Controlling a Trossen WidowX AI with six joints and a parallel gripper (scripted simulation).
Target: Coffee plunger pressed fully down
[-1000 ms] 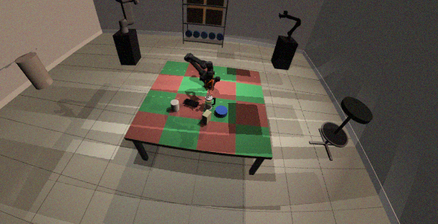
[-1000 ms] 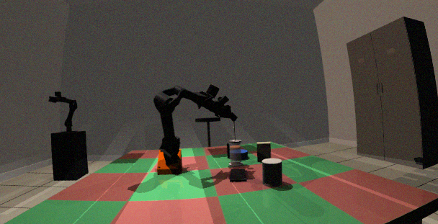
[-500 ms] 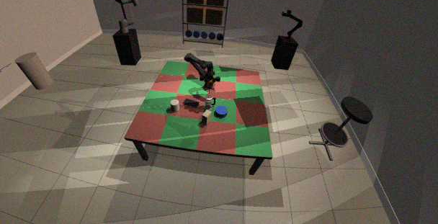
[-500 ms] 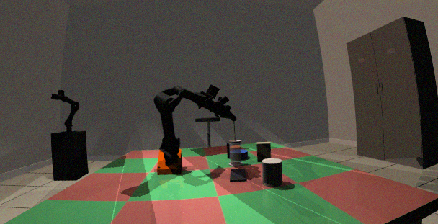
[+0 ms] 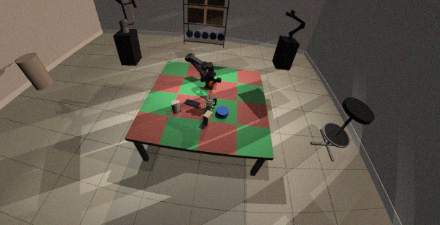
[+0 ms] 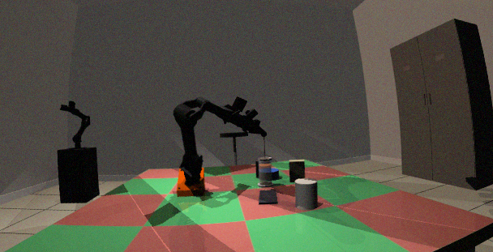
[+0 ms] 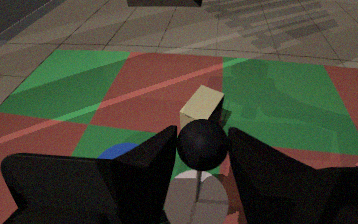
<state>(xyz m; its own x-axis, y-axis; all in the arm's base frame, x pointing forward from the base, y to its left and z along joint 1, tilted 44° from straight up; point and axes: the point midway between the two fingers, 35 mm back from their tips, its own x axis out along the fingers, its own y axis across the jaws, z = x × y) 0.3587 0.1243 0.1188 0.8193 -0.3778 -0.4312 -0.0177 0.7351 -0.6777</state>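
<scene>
Right now my gripper tip is 1 cm past the coffee press, 2 cm to the right of it and 13 cm above it. Also, from my gripper tip: dark flat pad 6 cm behind, 18 cm to the right, 26 cm below.
</scene>
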